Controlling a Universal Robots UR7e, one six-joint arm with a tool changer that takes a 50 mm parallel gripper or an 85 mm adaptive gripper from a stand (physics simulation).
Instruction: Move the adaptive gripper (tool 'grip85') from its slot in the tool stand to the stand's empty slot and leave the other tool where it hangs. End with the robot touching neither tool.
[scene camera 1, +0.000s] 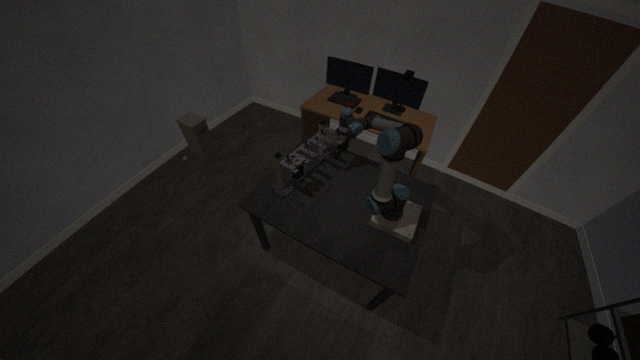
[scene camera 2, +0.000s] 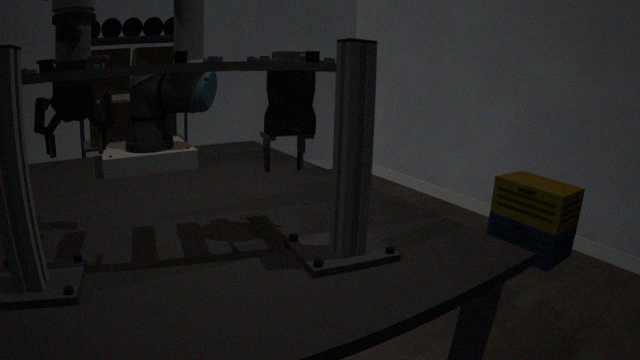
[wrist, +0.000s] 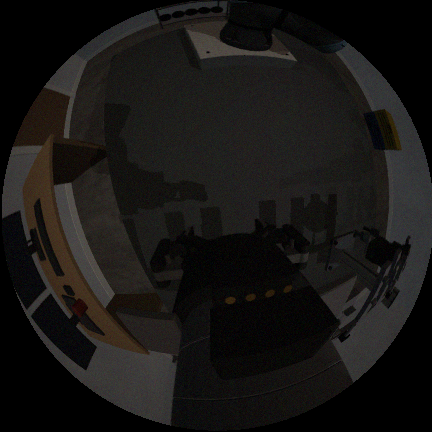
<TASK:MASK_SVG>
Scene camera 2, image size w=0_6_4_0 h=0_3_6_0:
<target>parallel gripper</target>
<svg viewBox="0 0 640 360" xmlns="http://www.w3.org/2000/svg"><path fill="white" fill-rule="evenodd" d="M316 71L267 71L269 105L264 115L264 131L260 132L260 136L263 137L265 173L270 172L270 141L275 141L276 136L297 136L297 151L299 151L297 152L297 169L303 170L305 138L314 139L314 134L316 134L316 115L312 106L315 93ZM269 59L269 61L305 62L305 60L299 58L305 52L276 51L272 52L272 59Z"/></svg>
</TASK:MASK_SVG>
